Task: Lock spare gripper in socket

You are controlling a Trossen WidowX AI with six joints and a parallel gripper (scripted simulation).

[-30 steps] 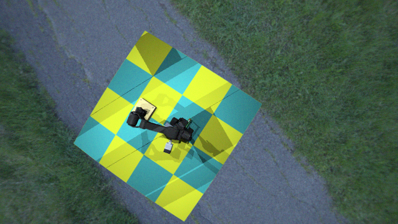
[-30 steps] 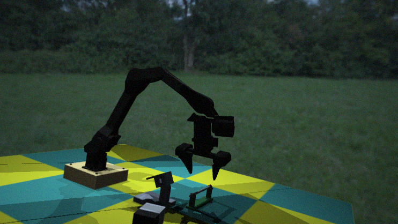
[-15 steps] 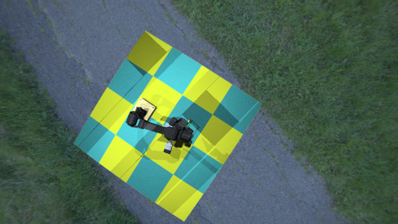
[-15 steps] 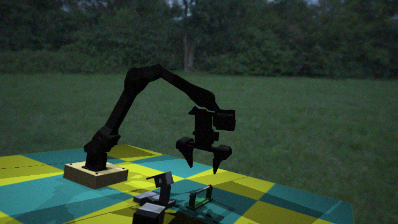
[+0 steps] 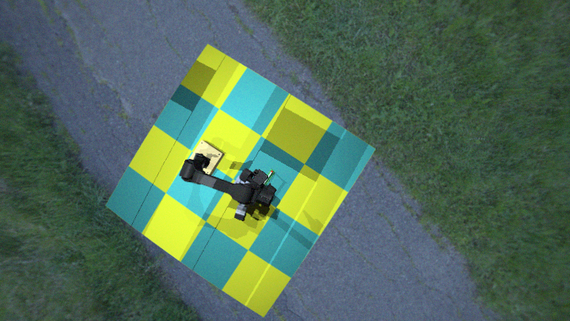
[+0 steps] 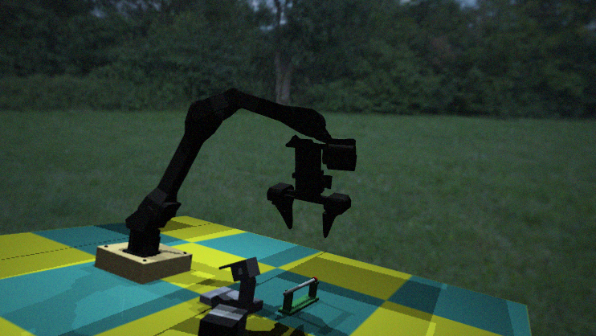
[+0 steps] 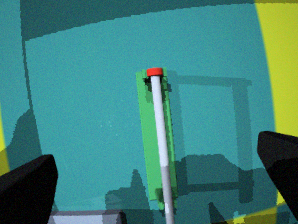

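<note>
Right now my gripper tip is 5 cm past the spare gripper, 25 cm to the left of it and 14 cm above it. The rest, counted from my gripper tip: green cradle 1 cm ahead, 1 cm to the right, 14 cm below; then socket 10 cm behind, 11 cm to the right, 11 cm below.
</note>
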